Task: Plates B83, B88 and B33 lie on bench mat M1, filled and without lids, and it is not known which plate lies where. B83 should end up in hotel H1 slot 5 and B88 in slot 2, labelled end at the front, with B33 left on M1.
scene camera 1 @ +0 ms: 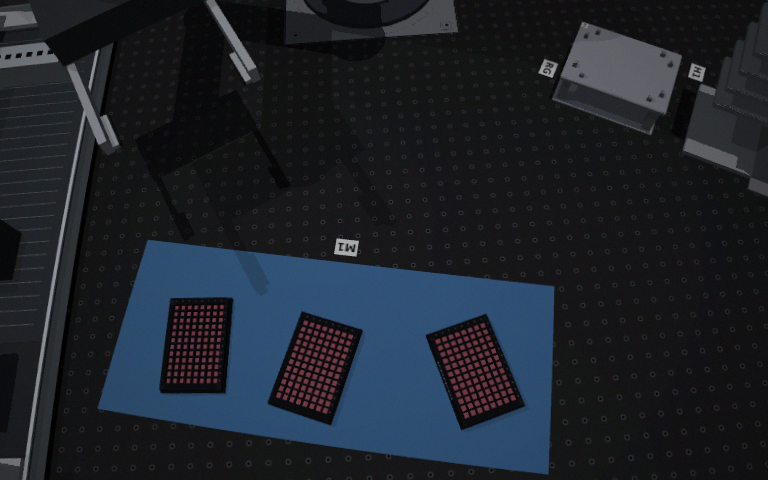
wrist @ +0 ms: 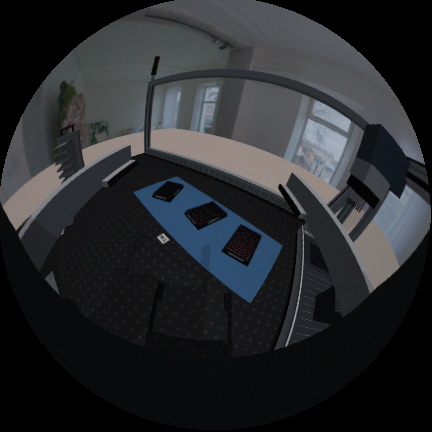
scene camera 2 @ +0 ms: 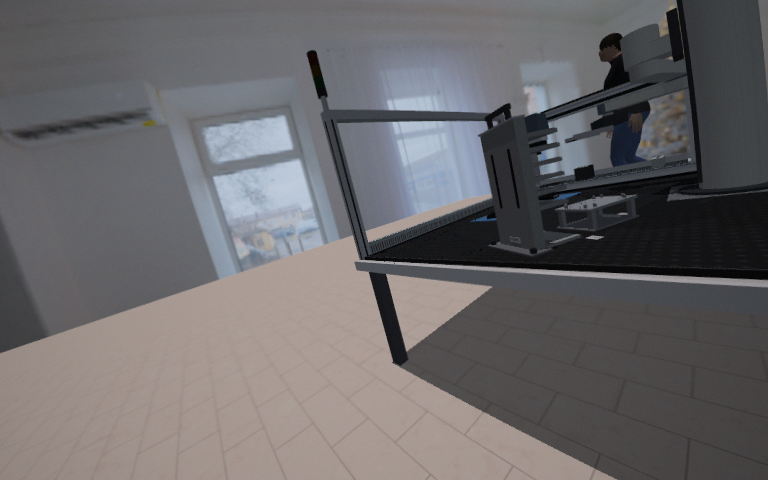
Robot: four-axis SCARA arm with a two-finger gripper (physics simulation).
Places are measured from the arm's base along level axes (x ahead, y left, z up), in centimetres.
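Where they show: gripper, between the fingertips: [scene camera 1: 181,110] [wrist: 209,160] [scene camera 2: 569,139]; arm's base, origin of its link: [scene camera 2: 733,190].
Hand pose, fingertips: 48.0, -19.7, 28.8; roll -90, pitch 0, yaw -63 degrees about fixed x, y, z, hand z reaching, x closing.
Note:
Each offset is from my fingertips to the centre of the thing, as dx, dy, dz.
Three black plates with red-filled wells and no lids lie apart on the blue bench mat M1 [scene camera 1: 390,441] [wrist: 270,257]: the left plate {+17.8, -6.2, -26.5} [scene camera 1: 196,345] [wrist: 242,245], the middle plate {+21.6, +9.7, -26.5} [scene camera 1: 315,367] [wrist: 205,215] and the right plate {+23.4, +30.1, -26.5} [scene camera 1: 475,371] [wrist: 168,191], as seen in scene camera 1. Each is turned differently; no plate names can be read. My gripper [scene camera 1: 180,107] [wrist: 209,160] is open and empty, raised above the bench behind the mat. Hotel H1 {-8.2, +77.3, -9.8} [scene camera 1: 739,93] [scene camera 2: 523,215] [wrist: 75,150] stands upright with stacked shelves; its slot contents cannot be made out.
A grey raised stand labelled RG {-19.4, +57.6, -24.0} [scene camera 1: 623,65] [scene camera 2: 597,202] is beside the hotel. The arm's base plate [scene camera 1: 317,31] is at the top of scene camera 1. A ribbed, rimmed unit [scene camera 1: 33,169] [wrist: 310,295] runs along the left. A frame rail [scene camera 2: 407,115] borders the bench.

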